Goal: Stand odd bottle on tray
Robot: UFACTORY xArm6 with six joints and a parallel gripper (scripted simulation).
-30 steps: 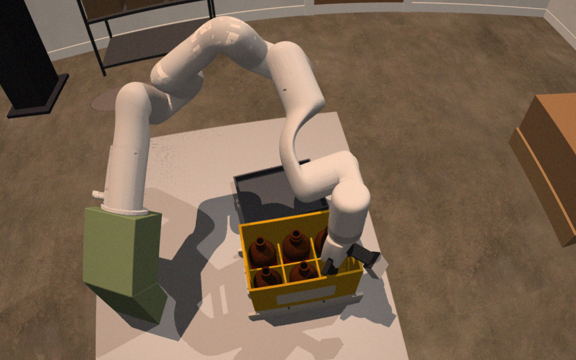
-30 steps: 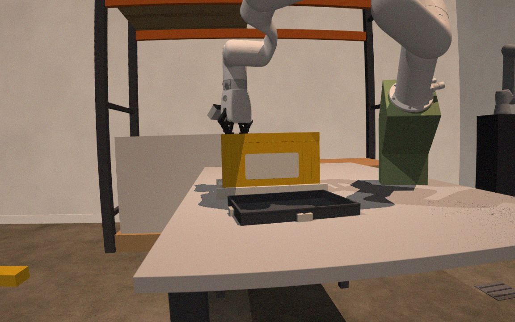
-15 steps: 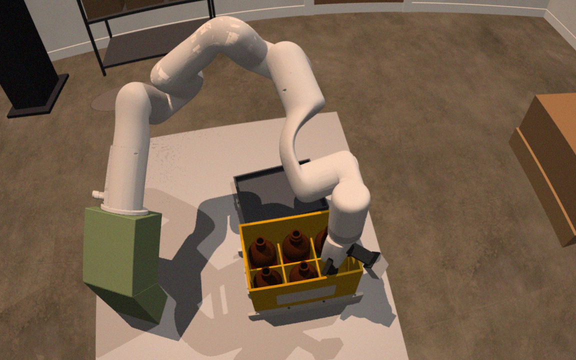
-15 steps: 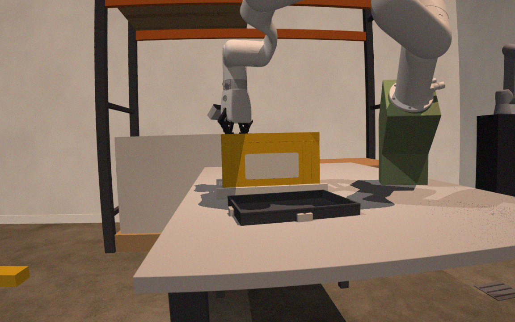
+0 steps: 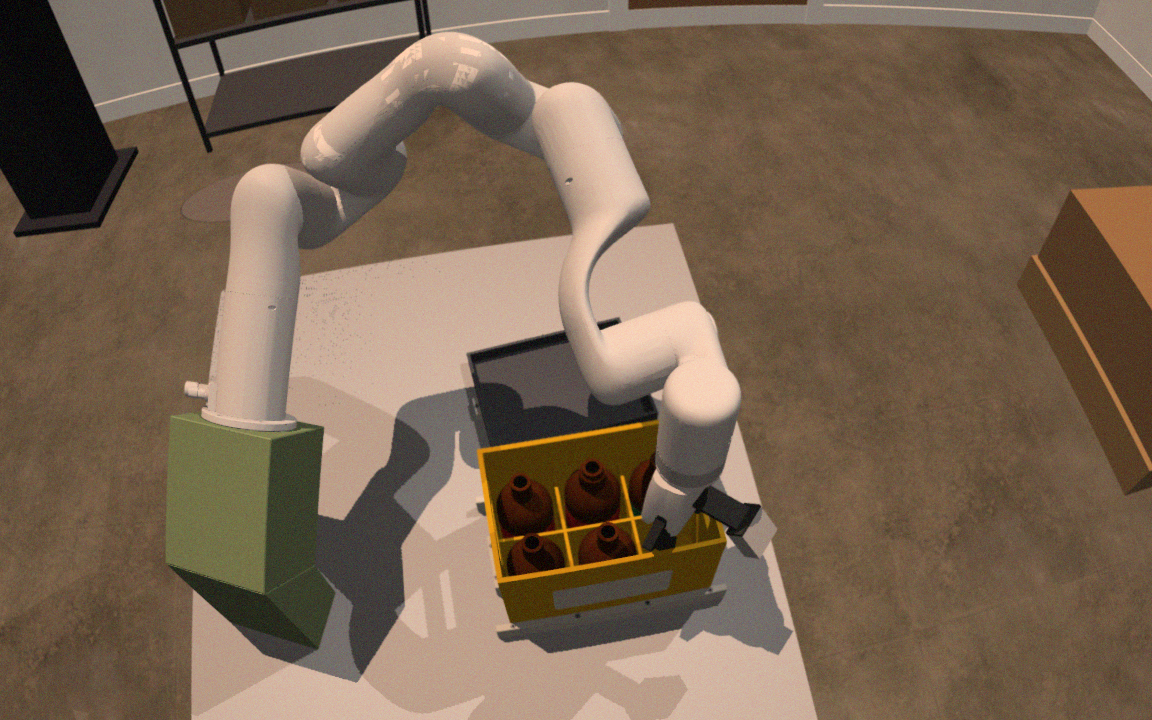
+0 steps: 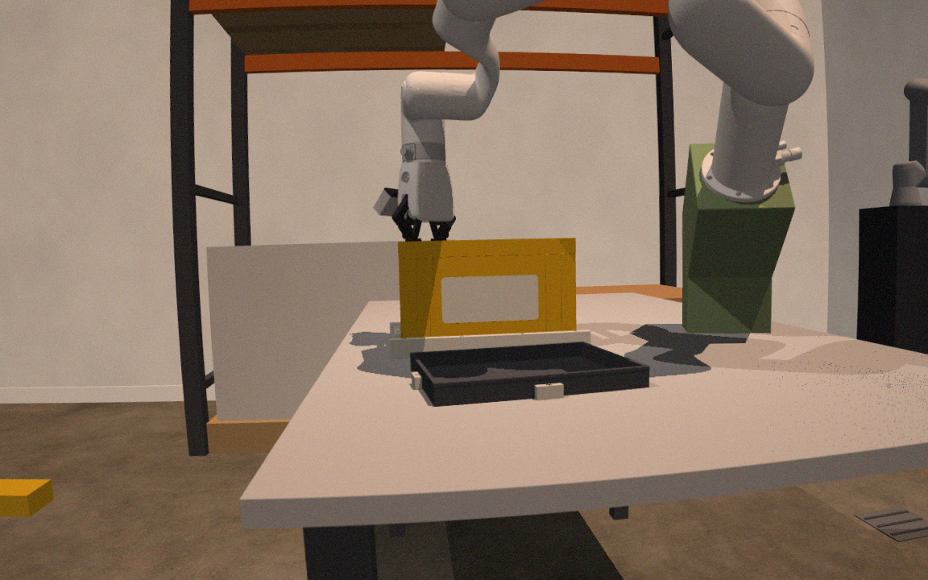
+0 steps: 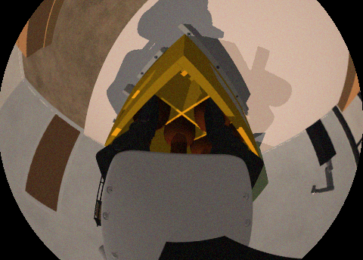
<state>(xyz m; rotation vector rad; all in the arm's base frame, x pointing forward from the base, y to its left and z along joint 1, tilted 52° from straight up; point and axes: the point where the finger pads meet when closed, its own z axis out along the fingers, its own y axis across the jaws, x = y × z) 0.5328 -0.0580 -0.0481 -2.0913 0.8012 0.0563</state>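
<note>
Right now the glass bottle is 100 mm behind my hand, 80 mm to the left of it and 70 mm below it. The rest, counted from my hand: yellow crate: 90 mm behind, 70 mm below, 30 mm to the left; dark tray: 300 mm to the left, 150 mm below, 150 mm behind.
</note>
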